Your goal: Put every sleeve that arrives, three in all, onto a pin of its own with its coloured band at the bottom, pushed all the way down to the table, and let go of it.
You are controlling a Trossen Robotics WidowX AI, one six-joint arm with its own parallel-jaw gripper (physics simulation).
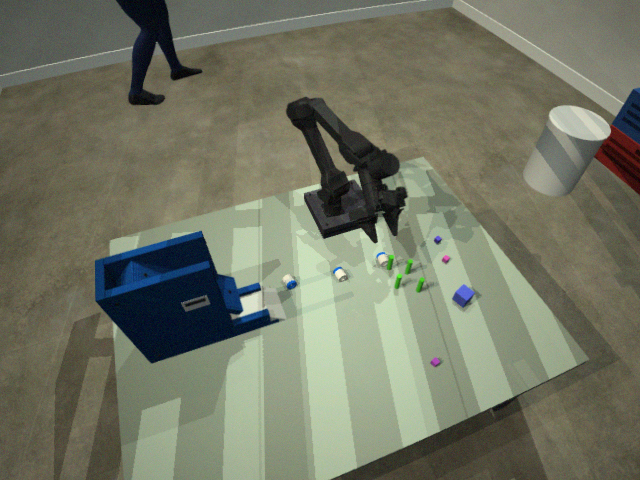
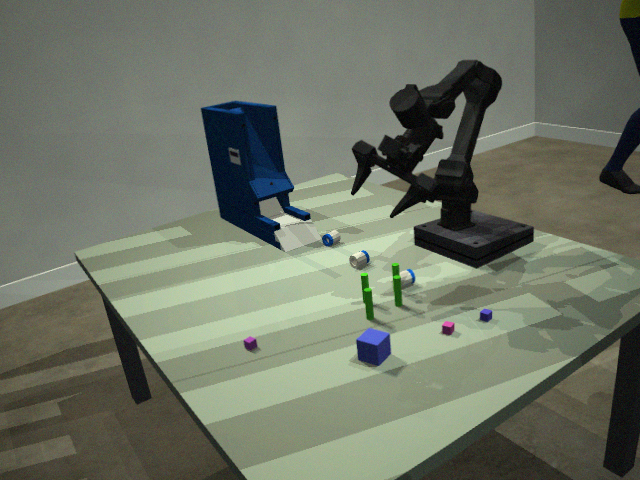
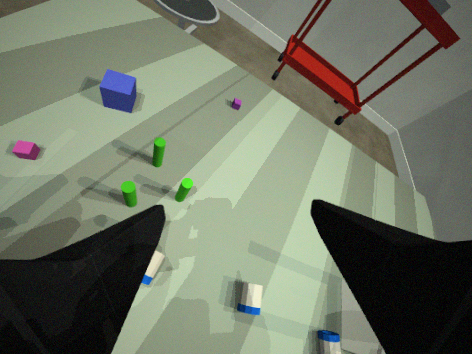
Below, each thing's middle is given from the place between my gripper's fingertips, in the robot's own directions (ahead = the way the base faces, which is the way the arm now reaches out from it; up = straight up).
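Scene:
My gripper: 20 mm above the blue dispenser box (image 1: 167, 298), 500 mm to the left of it, 30 mm short of it.

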